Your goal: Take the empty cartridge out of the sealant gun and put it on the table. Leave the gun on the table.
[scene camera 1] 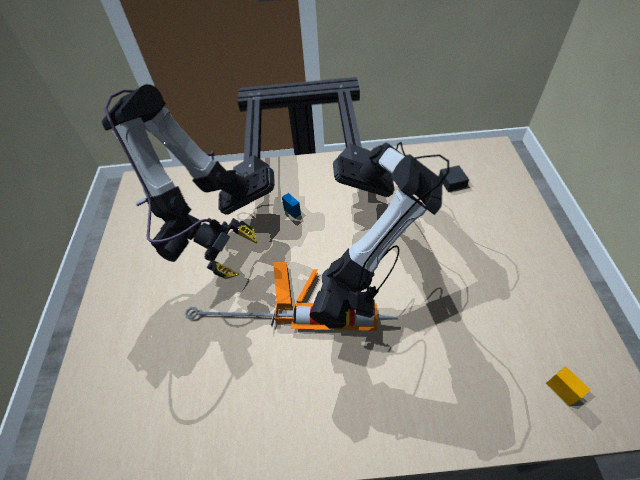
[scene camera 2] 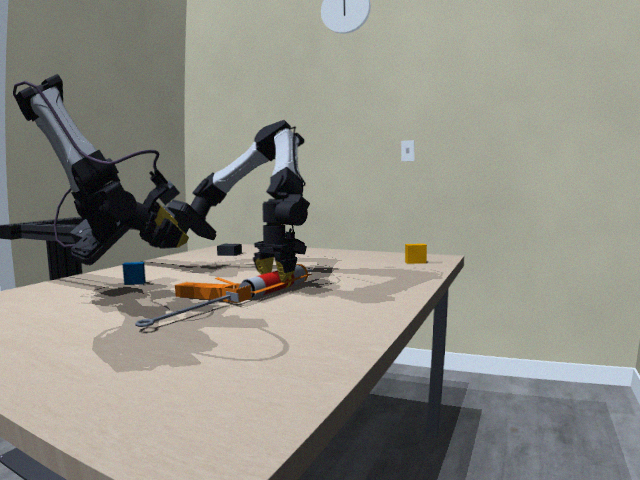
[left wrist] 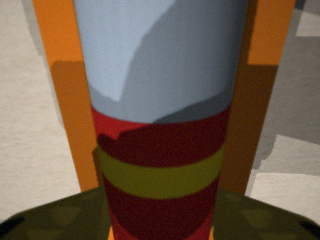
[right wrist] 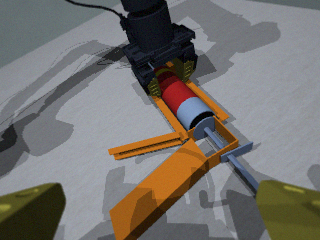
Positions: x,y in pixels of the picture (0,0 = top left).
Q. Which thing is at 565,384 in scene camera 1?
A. A yellow block.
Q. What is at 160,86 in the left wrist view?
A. A cartridge.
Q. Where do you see a cartridge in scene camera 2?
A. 266,280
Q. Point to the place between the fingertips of the right gripper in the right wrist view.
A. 160,190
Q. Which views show the right gripper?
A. Scene camera 1, scene camera 2 and the right wrist view only.
